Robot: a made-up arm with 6 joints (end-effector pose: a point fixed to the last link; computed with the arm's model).
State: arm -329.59 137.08 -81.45 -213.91 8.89 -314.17
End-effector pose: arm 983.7 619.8 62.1 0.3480 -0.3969 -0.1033 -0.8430
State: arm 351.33 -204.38 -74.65 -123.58 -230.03 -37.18
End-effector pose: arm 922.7 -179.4 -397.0 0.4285 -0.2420 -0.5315 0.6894
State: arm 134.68 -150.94 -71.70 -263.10 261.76 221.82
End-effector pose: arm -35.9 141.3 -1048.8 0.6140 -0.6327 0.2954 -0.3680
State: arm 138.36 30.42 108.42 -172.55 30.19 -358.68
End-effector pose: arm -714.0 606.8 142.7 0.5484 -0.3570 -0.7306 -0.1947
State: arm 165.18 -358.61 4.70 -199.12 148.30 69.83
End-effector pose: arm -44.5 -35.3 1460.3 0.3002 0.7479 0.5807 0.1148
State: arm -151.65 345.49 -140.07 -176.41 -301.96 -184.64
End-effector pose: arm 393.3 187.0 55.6 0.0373 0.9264 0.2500 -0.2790
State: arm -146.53 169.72 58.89 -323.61 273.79 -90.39
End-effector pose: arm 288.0 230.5 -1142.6 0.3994 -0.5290 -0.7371 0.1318
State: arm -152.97 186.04 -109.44 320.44 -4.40 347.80
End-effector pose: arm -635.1 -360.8 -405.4 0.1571 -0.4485 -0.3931 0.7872
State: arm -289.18 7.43 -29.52 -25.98 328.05 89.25
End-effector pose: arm -133.9 -227.7 1550.1 0.3708 -0.0900 -0.4339 0.8162
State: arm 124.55 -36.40 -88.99 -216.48 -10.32 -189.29
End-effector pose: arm 614.0 -921.2 214.4 0.3726 0.8508 -0.0474 0.3674
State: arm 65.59 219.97 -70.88 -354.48 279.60 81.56
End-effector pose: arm -12.2 16.5 -1026.0 0.2525 0.1216 0.5520 0.7853
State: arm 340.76 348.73 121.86 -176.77 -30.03 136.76
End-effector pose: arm 581.7 -170.6 472.0 0.2991 -0.1779 0.9244 -0.1563
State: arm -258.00 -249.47 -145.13 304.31 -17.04 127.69
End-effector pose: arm -90.3 171.4 525.3 0.0845 -0.0161 -0.3913 0.9162
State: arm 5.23 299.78 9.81 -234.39 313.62 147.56
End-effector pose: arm -1198.2 -142.9 1002.9 0.7926 0.3335 0.0807 -0.5040
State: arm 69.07 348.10 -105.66 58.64 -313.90 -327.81
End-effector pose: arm -396.8 -782.0 470.8 0.3952 -0.2988 -0.6363 0.5913
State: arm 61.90 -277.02 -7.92 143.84 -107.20 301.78
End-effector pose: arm 686.8 1221.5 296.2 0.2987 0.5488 0.7807 -0.0092
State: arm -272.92 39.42 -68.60 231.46 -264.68 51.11
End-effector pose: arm 55.1 45.6 1252.4 0.5217 0.6851 0.4715 0.1902
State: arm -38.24 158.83 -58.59 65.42 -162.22 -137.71
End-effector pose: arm 688.7 -544.0 -657.8 0.3304 -0.5933 -0.0301 0.7334
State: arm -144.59 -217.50 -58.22 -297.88 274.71 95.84
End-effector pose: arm -982.6 -620.9 -338.7 0.7996 -0.2651 -0.4402 -0.3108
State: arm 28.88 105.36 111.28 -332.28 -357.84 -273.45
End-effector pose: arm 153.1 118.1 -745.6 0.1122 -0.6421 -0.6919 0.3106
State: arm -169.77 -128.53 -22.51 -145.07 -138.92 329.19
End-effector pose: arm 918.2 98.1 -878.1 0.8894 0.1260 0.1547 -0.4113
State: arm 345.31 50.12 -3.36 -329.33 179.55 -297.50
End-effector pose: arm 976.3 -226.9 990.5 0.3896 -0.3637 -0.8442 0.0569
